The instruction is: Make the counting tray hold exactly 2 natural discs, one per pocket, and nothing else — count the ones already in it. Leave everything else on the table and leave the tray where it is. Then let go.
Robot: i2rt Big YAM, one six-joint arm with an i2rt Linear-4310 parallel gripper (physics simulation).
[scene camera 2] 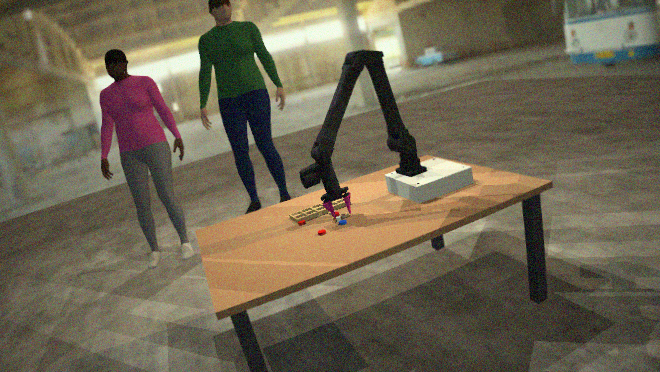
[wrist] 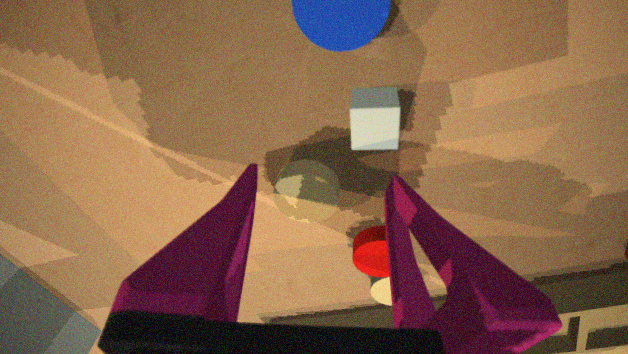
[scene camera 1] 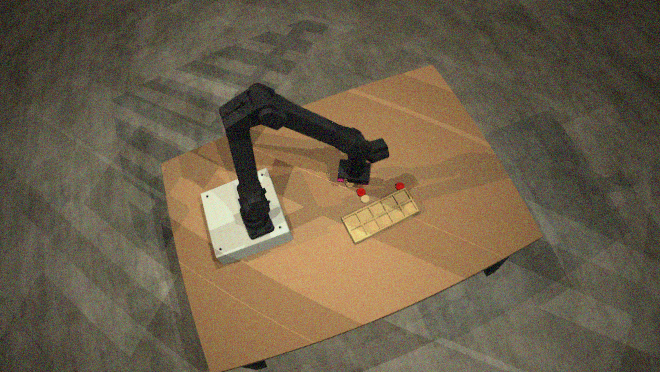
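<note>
My gripper (scene camera 2: 342, 214) (wrist: 324, 180) is partly open, pointing down low over the table. A natural disc (wrist: 306, 190) lies between its fingertips, with a gap on either side; in scene camera 1 the gripper partly hides it. A second natural disc (scene camera 1: 365, 198) (wrist: 382, 292) lies on the table between a red disc (scene camera 1: 361, 192) (wrist: 370, 258) and the tray, partly behind the right finger in the wrist view. The pale counting tray (scene camera 1: 387, 227) (wrist: 600, 318) has two rows of pockets; I make out no disc in them in scene camera 1.
A white cube (wrist: 375, 128) and a blue disc (scene camera 2: 342, 222) (wrist: 341, 22) lie beyond the fingertips in the wrist view. Another red disc (scene camera 1: 399, 186) (scene camera 2: 301, 222) lies close to the tray's edge. A further red disc (scene camera 2: 321, 232) lies farther from the tray.
</note>
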